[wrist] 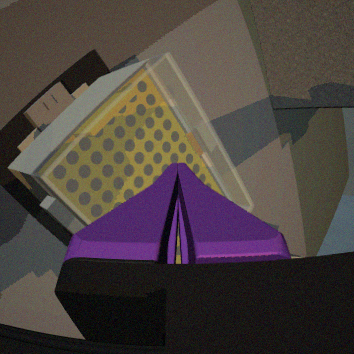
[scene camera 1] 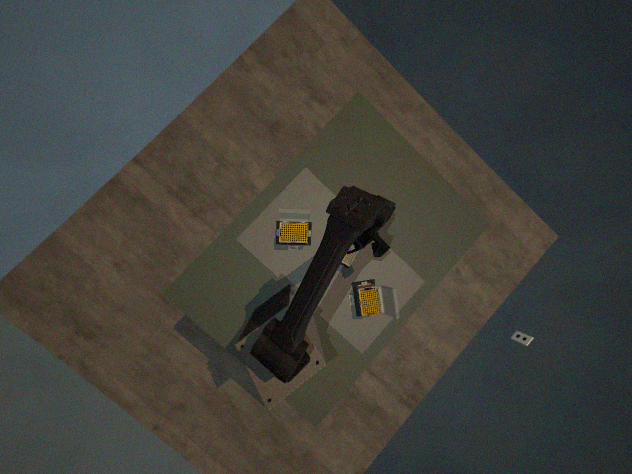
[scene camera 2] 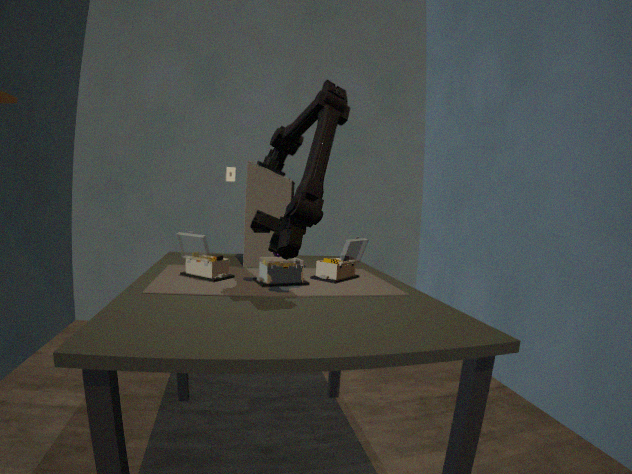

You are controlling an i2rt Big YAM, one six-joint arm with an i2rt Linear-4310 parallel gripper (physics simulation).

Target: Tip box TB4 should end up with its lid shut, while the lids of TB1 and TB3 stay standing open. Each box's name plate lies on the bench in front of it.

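Where they show: gripper, fingertip midpoint: [wrist: 177, 174] [scene camera 1: 346, 253] [scene camera 2: 276, 255]; arm's base at its link origin: [scene camera 1: 286, 352] [scene camera 2: 270, 170].
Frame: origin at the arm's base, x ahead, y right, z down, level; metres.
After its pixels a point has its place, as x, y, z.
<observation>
The middle tip box [scene camera 1: 348, 257] {0.350, -0.010, 0.302} [scene camera 2: 279, 274] {0.396, -0.041, 0.344} [wrist: 100, 150] {0.381, -0.006, 0.302} stands under my gripper [scene camera 2: 277, 254] {0.356, -0.031, 0.292} [wrist: 177, 174] {0.356, -0.031, 0.292}. Its clear lid [wrist: 205, 132] {0.319, -0.025, 0.302} lies low over the yellow holed insert, near shut; whether it is fully down I cannot tell. My purple fingers are shut and empty, tips over the lid; contact is unclear. Another box [scene camera 1: 293, 233] [scene camera 2: 334, 268] {0.315, -0.226, 0.334} has its lid [scene camera 1: 294, 213] {0.302, -0.300, 0.272} [scene camera 2: 354, 249] {0.313, -0.291, 0.268} standing open. The third box [scene camera 1: 368, 301] [scene camera 2: 206, 266] {0.349, 0.192, 0.336} also has its lid [scene camera 1: 389, 302] {0.350, 0.244, 0.279} [scene camera 2: 192, 243] {0.366, 0.236, 0.262} standing open. I cannot read any name plate.
The boxes stand on a pale mat [scene camera 1: 306, 183] {0.442, -0.373, 0.379} [scene camera 2: 168, 286] {0.470, 0.287, 0.379} on the green bench [scene camera 1: 408, 178] {0.825, -0.075, 0.383} [scene camera 2: 285, 331] {0.813, -0.042, 0.382}. A tall upright panel [scene camera 2: 262, 193] {0.073, 0.025, 0.094} stands behind the middle box in scene camera 2. The arm hides part of the middle box from above.
</observation>
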